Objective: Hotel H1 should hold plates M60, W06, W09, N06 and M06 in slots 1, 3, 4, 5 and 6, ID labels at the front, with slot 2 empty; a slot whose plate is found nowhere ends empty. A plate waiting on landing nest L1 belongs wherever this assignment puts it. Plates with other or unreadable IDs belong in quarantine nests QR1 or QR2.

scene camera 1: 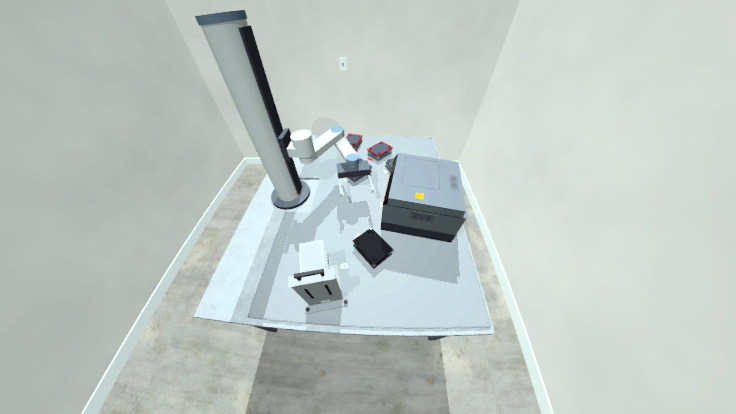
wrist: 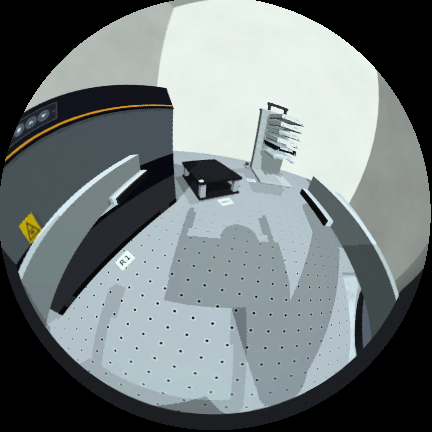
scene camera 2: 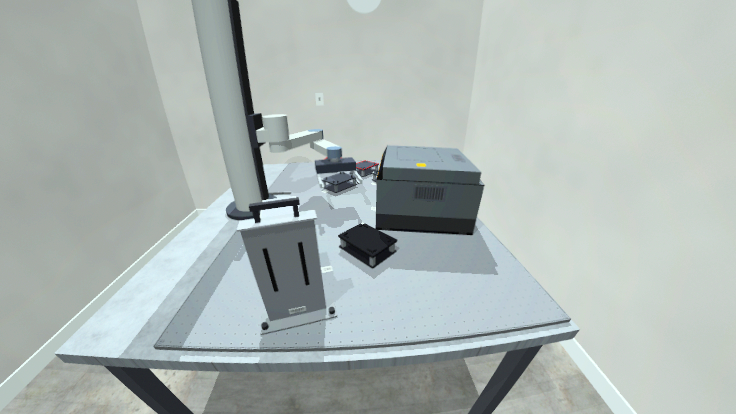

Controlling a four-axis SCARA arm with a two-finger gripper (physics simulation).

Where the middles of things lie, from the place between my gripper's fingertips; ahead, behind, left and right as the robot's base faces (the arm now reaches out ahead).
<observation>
The black nest [scene camera 2: 362, 237] is 25 cm to the right of my hand, 10 cm below it and 9 cm ahead of it. From my hand the other things lie so: grey device [scene camera 2: 463, 201]: 35 cm ahead, 4 cm below, 1 cm to the left; then hotel H1 [scene camera 2: 281, 241]: 50 cm to the right, 11 cm behind, 1 cm below.
</observation>
